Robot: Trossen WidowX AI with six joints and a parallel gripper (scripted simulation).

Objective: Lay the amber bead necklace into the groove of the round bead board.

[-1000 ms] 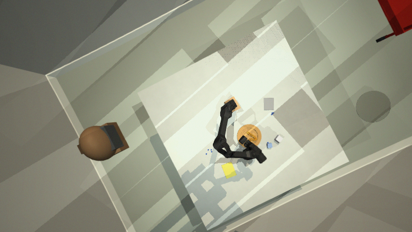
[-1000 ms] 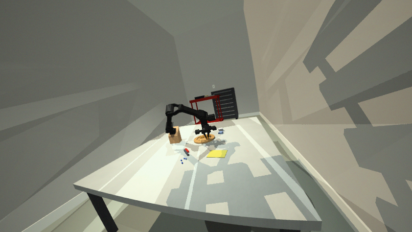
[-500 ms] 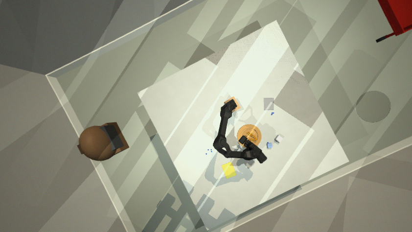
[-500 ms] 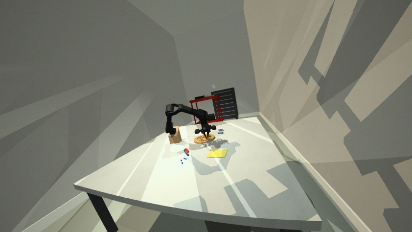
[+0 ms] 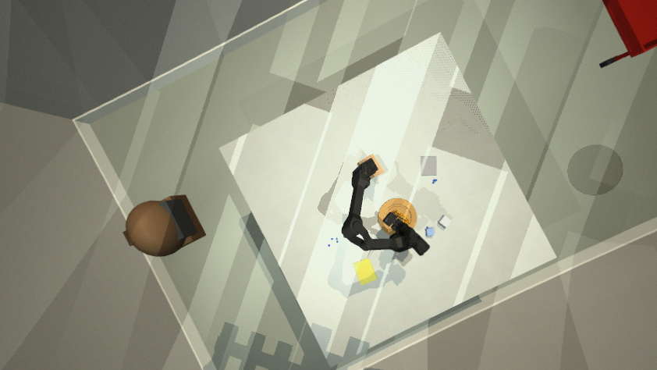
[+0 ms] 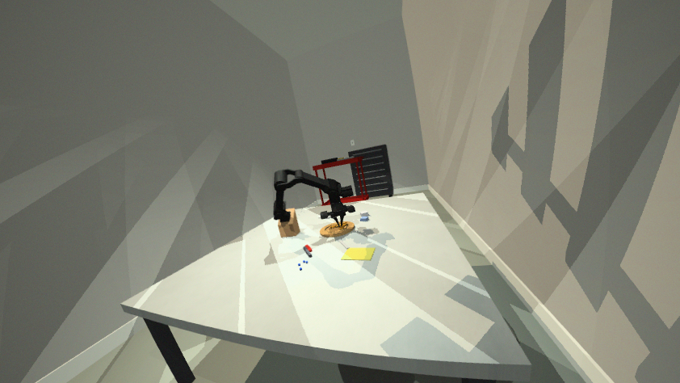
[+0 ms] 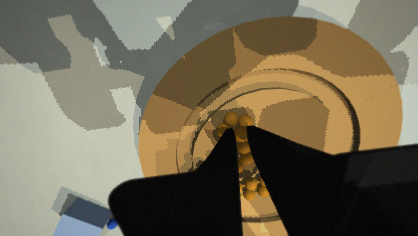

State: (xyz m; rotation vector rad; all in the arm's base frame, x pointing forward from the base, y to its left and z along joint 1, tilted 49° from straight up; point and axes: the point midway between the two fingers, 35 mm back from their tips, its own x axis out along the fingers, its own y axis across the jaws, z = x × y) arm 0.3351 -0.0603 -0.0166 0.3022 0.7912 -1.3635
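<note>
Right now my gripper tip is 30 mm past the round bead board, 30 mm to the right of it and 20 mm above it. The rest, counted from my gripper tip: light blue cube 120 mm ahead, 130 mm to the left, 20 mm below; then red-handled tool 120 mm behind, 200 mm to the right, 20 mm below; then white cube 110 mm ahead, 220 mm to the left, 10 mm below.
</note>
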